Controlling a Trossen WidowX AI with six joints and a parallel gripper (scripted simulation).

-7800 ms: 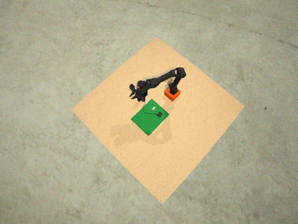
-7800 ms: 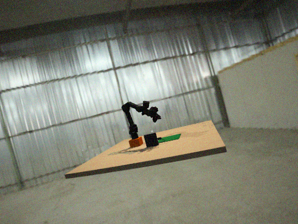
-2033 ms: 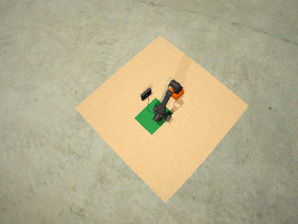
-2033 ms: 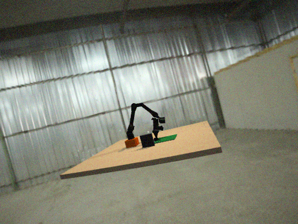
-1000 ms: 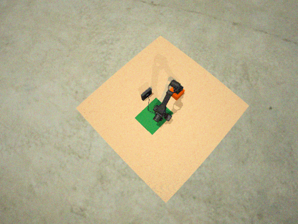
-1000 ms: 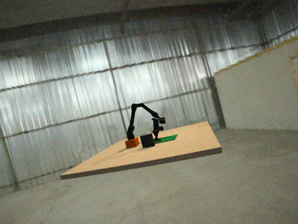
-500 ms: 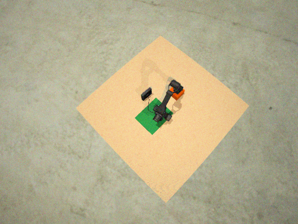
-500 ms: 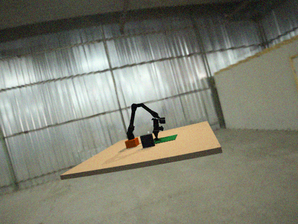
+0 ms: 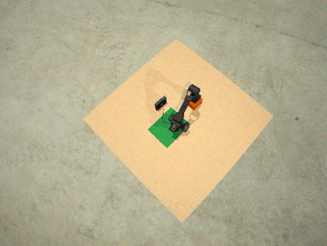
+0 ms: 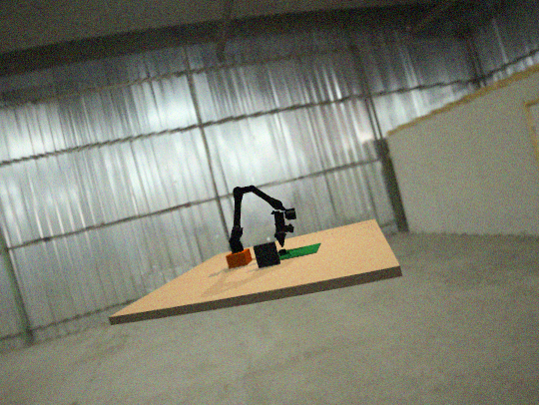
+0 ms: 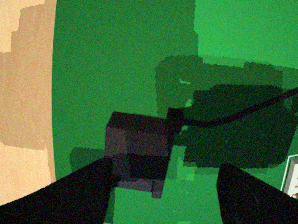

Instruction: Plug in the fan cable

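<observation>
The black plug lies 30 mm below my gripper tip, 20 mm behind it and 10 mm to the left of it. The rest, counted from my gripper tip: white four-pin fan header 90 mm to the right, 40 mm below, 20 mm behind; black fan 250 mm to the right, 30 mm behind, 20 mm above; green board 70 mm ahead, 60 mm to the right, 60 mm below.
</observation>
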